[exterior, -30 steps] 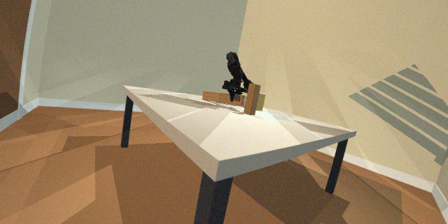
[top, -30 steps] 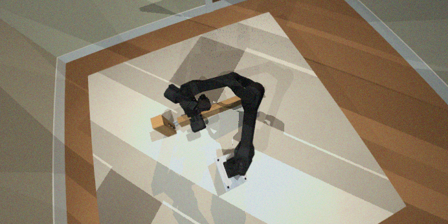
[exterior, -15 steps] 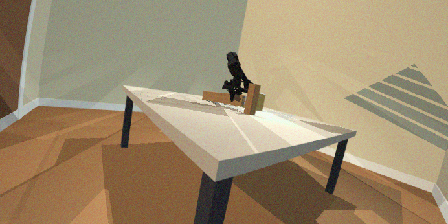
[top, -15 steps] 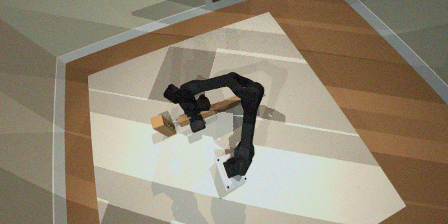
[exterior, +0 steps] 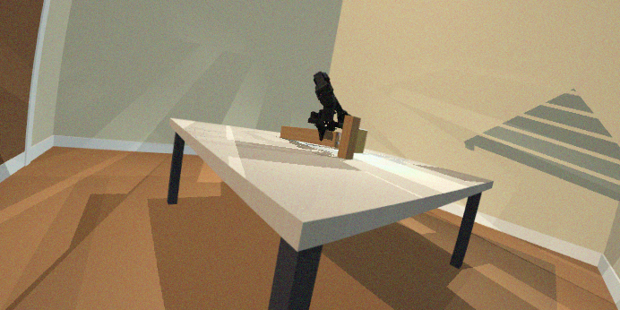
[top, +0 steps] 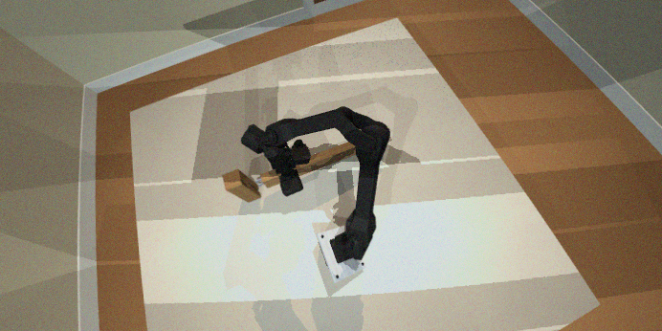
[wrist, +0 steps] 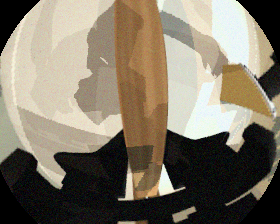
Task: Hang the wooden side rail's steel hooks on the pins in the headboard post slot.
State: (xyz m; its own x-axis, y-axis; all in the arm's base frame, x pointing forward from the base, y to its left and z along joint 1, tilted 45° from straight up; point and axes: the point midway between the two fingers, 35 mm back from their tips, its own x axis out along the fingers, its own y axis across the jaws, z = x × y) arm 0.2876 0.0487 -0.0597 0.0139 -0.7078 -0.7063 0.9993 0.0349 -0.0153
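Now: the headboard post 1 cm behind my gripper tip, 15 cm to the left of it and 4 cm above it.
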